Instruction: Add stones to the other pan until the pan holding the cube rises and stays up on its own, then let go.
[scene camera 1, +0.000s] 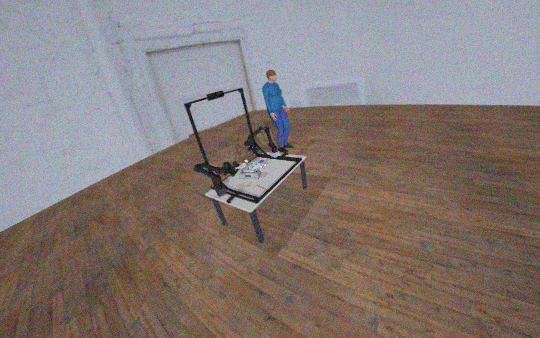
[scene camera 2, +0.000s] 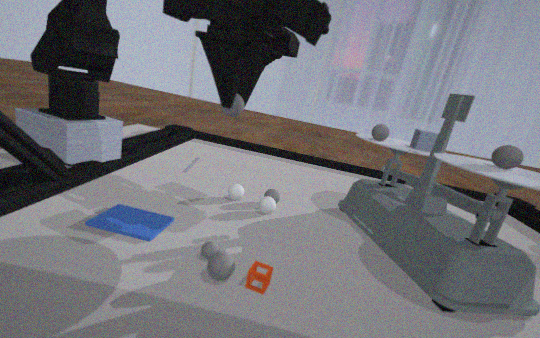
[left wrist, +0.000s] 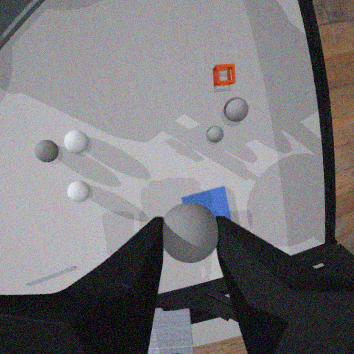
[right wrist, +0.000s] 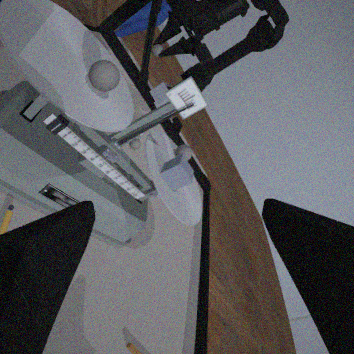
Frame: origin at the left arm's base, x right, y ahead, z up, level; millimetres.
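Where they show: left gripper, fingertip midpoint: (scene camera 1: 255, 154) (scene camera 2: 233, 108) (left wrist: 188, 224) (right wrist: 156, 50); right gripper, fingertip midpoint: (scene camera 1: 239, 167) (right wrist: 179, 208); left arm's base, link origin: (scene camera 1: 274, 151) (scene camera 2: 73, 115); right arm's base, link origin: (scene camera 1: 219, 187).
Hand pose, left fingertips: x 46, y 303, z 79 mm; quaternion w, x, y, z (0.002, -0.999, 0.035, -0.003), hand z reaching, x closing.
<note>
Things, the pixels of their centre, and the offset from my left fingertips. "*": a spot on its surface instead.
- round grey stone, body centre: (left wrist: 189, 231) (scene camera 2: 232, 104) (right wrist: 157, 50) dy -2, dx +0, dz +3 mm
- balance, surface spot: (right wrist: 100, 220) * dy +269, dx -249, dz -129 mm
- grey cube, body centre: (right wrist: 177, 171) (scene camera 2: 424, 140) dy +231, dx -239, dz -8 mm
- far pan, surface spot: (right wrist: 187, 210) * dy +229, dx -295, dz -22 mm
- small stone, body centre: (right wrist: 183, 152) (scene camera 2: 380, 132) dy +162, dx -226, dz -9 mm
- larger grey stone, body centre: (right wrist: 103, 75) (scene camera 2: 507, 157) dy +303, dx -118, dz +3 mm
- blue slab, body centre: (scene camera 2: 133, 221) (left wrist: 208, 216) dy -93, dx +39, dz -164 mm
- orange open cube, body centre: (scene camera 2: 259, 277) (left wrist: 223, 74) dy +90, dx +58, dz -156 mm
My left gripper (scene camera 2: 232, 103) (left wrist: 188, 224) is shut on a round grey stone (left wrist: 190, 240) and holds it high above the table, apart from the balance (scene camera 2: 400, 200) (right wrist: 100, 220). The grey cube (scene camera 2: 424, 140) (right wrist: 177, 175) sits on the far pan (right wrist: 187, 210) with a small stone (scene camera 2: 380, 132) (right wrist: 183, 151). The other pan (scene camera 2: 462, 162) (right wrist: 55, 75) bears one larger grey stone (scene camera 2: 507, 156) (right wrist: 104, 76). Which pan is higher is hard to tell. My right gripper (right wrist: 179, 208) is open and empty, facing the balance from the cube pan's end.
Two white stones (scene camera 2: 236, 192) (left wrist: 78, 191) and a dark one (scene camera 2: 271, 195) (left wrist: 46, 151) lie near two grey ones (scene camera 2: 220, 265) (left wrist: 236, 109). A blue slab (scene camera 2: 130, 222) (left wrist: 215, 200) and an orange open cube (scene camera 2: 259, 276) lie nearby. A black frame (left wrist: 322, 125) edges the table.
</note>
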